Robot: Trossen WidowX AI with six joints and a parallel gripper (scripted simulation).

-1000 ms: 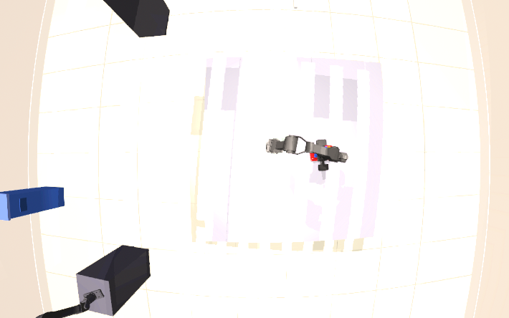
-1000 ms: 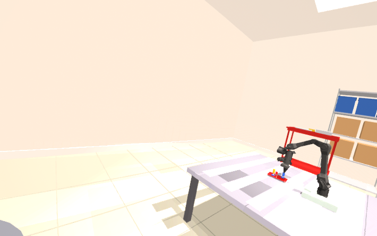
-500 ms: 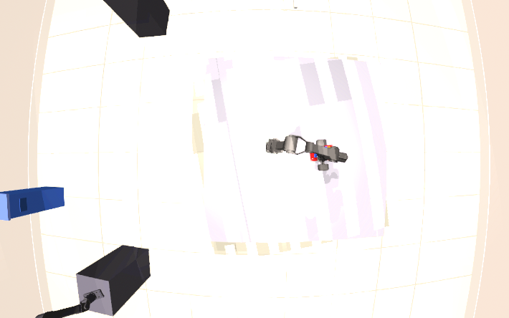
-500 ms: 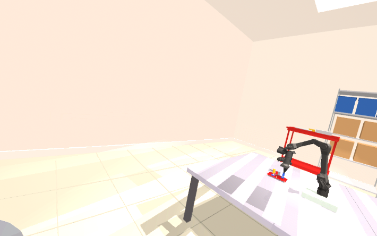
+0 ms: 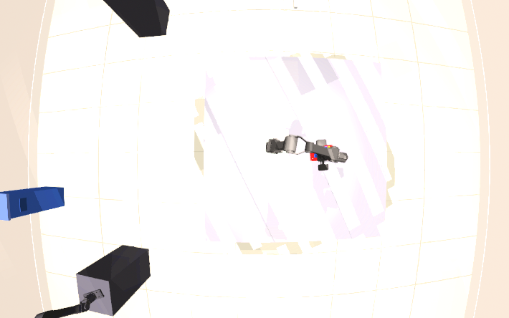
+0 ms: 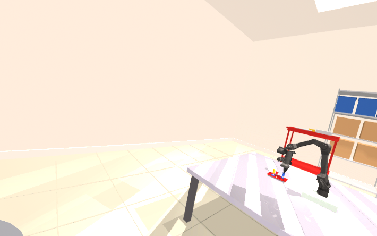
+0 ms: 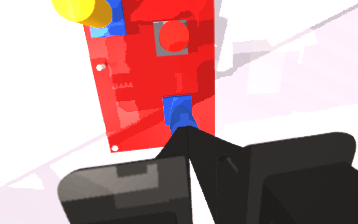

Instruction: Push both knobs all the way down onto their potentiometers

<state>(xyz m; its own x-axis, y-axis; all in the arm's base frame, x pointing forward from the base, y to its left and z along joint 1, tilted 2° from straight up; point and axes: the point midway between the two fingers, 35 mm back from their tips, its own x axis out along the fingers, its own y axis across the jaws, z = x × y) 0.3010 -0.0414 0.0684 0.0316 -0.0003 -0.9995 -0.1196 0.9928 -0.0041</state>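
My gripper tip is now 10 mm above the blue knob. The rest, counted from my gripper tip: orange knob (70 mm ahead, 50 mm to the left).
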